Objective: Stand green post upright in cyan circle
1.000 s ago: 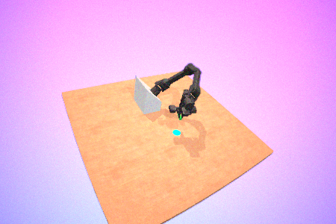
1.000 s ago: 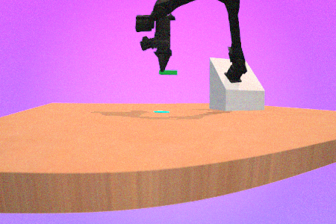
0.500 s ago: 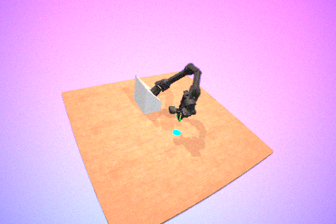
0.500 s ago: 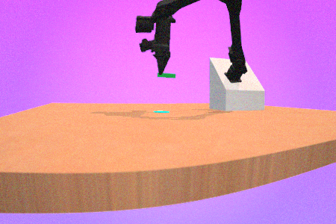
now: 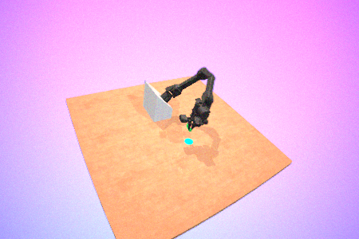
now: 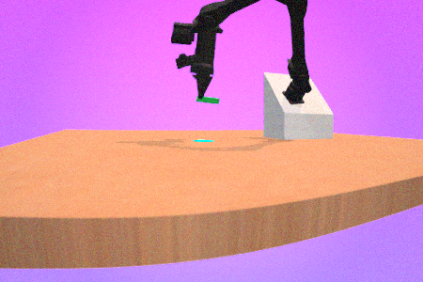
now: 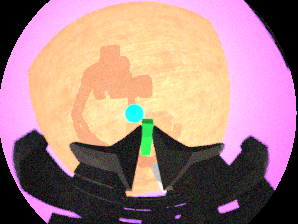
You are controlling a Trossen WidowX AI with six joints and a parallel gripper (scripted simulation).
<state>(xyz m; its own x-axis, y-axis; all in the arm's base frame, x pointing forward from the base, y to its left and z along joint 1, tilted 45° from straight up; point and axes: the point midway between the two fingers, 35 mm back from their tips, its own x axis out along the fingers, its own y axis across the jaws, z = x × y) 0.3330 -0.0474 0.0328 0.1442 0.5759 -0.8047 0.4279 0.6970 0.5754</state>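
Right now the cyan circle is 120 mm below my gripper tip and 20 mm to the left of it. Also, from my gripper tip: green post: 20 mm behind, 10 mm to the left.
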